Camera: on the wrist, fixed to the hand. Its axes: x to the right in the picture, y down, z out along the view.
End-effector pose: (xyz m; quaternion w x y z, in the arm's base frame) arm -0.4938 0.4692 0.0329 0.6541 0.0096 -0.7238 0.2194
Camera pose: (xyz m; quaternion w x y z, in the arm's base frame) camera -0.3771 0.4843 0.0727 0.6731 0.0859 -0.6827 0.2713
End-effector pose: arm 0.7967 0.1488 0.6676 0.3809 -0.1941 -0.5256 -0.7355
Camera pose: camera 0.7685 0.0374 0.6204 0.3914 -0.1249 -0.5894 -0.6956
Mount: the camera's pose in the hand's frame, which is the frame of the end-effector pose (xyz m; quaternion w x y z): 0.0252 -0.0336 -0.1169 0.9947 0.0963 0.0244 -0.0258
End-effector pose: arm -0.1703 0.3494 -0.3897 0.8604 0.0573 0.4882 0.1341
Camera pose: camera -0.2522 0.3207 -0.4786 0.8419 0.1240 0.5210 0.0656
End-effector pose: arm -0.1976 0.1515 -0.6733 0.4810 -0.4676 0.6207 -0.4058
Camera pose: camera -0.3079 0.1255 -0.6224 0.4979 -0.4249 0.5780 -0.4873
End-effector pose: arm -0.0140 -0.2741 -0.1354 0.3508 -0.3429 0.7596 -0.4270
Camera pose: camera -0.1162 -0.2605 -0.0661 0.3524 -0.3165 0.7142 -0.5153
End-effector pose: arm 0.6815 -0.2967 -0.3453 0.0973 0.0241 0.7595 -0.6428
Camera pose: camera 0.6377 -0.1900 -0.2991 0.0593 0.0294 0.6966 -0.7144
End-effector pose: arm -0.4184 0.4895 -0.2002 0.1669 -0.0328 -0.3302 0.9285
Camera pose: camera -0.4125 0.5927 -0.2691 0.2012 -0.0307 -0.2358 0.9503
